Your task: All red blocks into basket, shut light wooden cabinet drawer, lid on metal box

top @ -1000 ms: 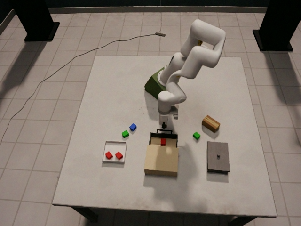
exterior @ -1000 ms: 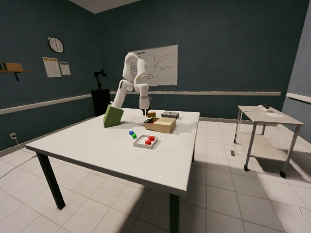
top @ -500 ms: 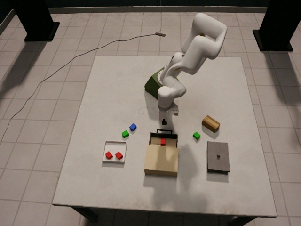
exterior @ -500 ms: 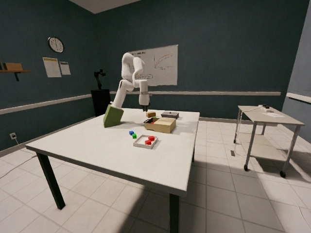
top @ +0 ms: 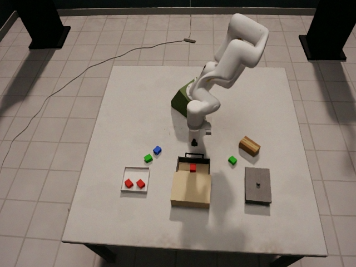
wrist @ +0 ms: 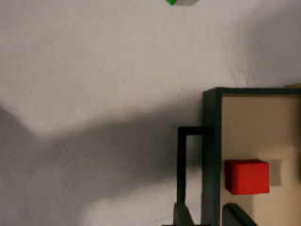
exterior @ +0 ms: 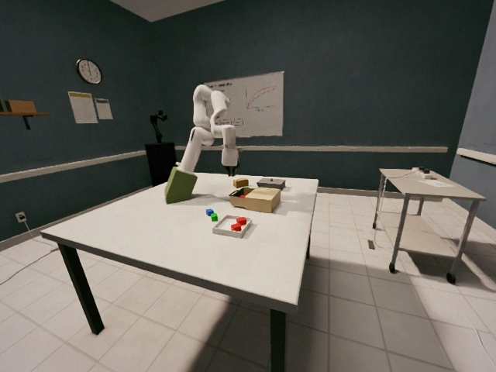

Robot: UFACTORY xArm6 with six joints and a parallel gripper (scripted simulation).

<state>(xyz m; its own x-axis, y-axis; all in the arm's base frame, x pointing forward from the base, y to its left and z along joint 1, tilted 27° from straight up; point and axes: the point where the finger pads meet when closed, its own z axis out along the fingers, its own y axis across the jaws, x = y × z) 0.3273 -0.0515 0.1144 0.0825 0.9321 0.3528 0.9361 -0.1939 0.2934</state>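
Now: the drawer 150 mm below my hand, 90 mm ahead of it and 10 mm to the right of it. Also, from my hand: blue block 220 mm to the right, 170 mm below, 50 mm behind; then light wooden cabinet 150 mm below, 150 mm ahead, 10 mm to the right; then white basket 330 mm to the right, 180 mm below, 140 mm ahead.
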